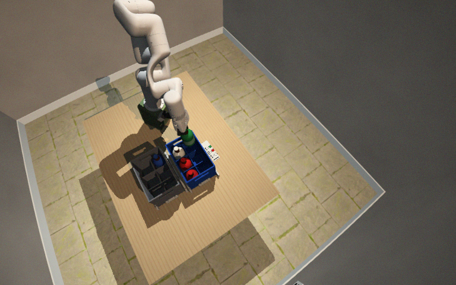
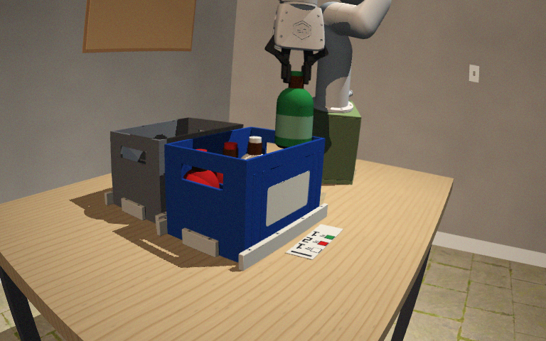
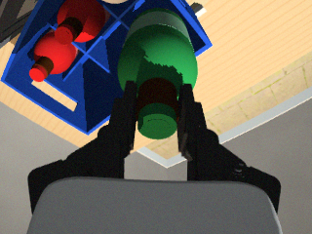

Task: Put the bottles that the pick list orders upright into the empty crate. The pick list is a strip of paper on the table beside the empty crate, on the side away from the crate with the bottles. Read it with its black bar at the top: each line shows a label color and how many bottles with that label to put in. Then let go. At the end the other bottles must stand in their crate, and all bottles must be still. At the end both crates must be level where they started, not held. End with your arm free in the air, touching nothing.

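My hand is 70 mm above the green-label bottle. From my hand the other things lie so: red bottle (100 mm ahead, 70 mm to the right, 220 mm below); then white-label bottle (10 mm ahead, 90 mm to the right, 220 mm below); then blue crate (90 mm ahead, 30 mm to the right, 220 mm below).
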